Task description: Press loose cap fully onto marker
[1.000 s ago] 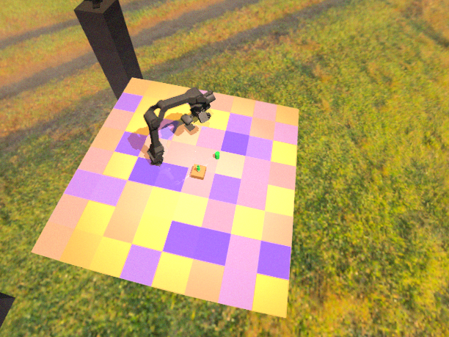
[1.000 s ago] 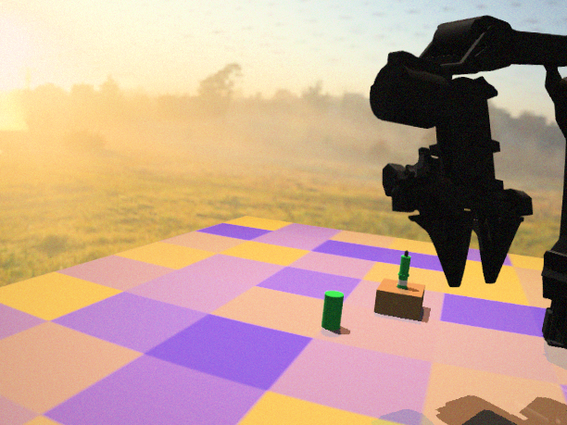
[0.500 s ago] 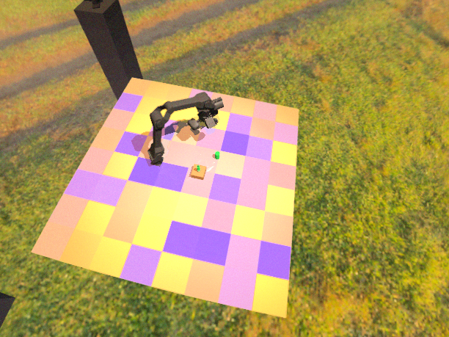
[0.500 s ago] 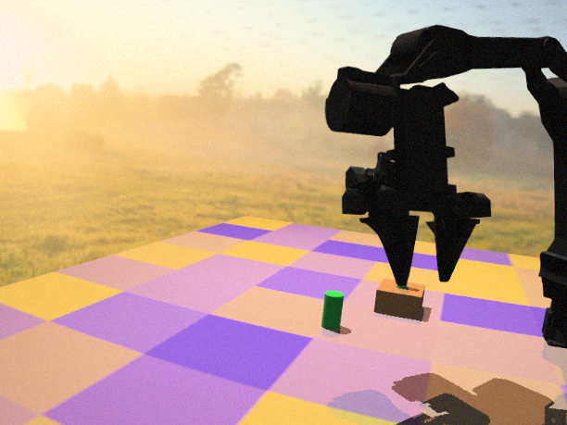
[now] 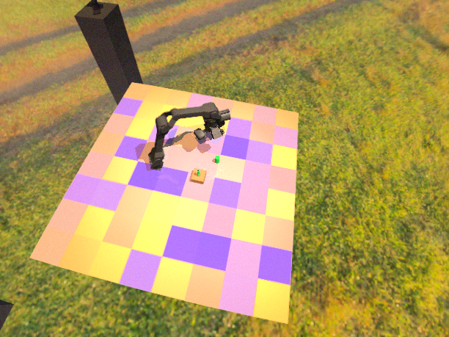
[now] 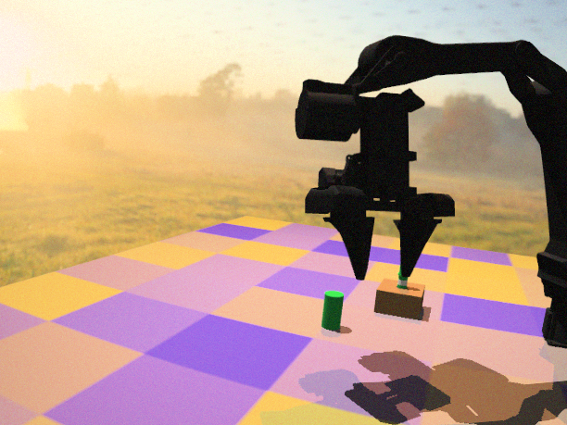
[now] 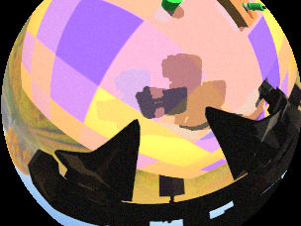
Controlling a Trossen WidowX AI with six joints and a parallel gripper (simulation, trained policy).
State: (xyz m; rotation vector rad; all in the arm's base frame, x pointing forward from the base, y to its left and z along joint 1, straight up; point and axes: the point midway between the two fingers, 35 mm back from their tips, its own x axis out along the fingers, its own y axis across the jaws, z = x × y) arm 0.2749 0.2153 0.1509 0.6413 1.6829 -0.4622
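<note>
The green cap is 11 cm to the right of my gripper tip, 9 cm below it and 8 cm ahead of it. Also, from my gripper tip: white ring 24 cm to the right, 7 cm below; holder block 24 cm to the right, 10 cm below.
</note>
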